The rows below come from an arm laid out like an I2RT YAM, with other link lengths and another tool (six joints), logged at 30 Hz.
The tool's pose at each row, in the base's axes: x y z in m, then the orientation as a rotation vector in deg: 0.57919, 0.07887, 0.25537, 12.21, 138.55, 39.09; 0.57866, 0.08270, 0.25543, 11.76, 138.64, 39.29; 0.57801, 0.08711, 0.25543, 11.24, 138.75, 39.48; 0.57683, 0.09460, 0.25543, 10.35, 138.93, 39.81; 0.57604, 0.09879, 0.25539, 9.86, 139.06, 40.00; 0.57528, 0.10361, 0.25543, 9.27, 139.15, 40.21; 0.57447, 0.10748, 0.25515, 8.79, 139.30, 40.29; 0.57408, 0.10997, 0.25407, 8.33, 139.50, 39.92
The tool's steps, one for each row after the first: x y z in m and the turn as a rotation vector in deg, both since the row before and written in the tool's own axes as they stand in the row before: 0.00156, 0.00331, 0.00126, -0.22, 0.20, -0.25; 0.00184, 0.00378, 0.00149, -0.22, 0.22, -0.30; 0.00314, 0.00642, 0.00252, -0.38, 0.38, -0.51; 0.00184, 0.00358, 0.00140, -0.21, 0.24, -0.27; 0.00193, 0.00416, 0.00166, -0.25, 0.23, -0.34; 0.00185, 0.00319, 0.00145, -0.13, 0.23, -0.29; 0.00153, 0.00158, 0.00163, 0.19, 0.17, -0.40
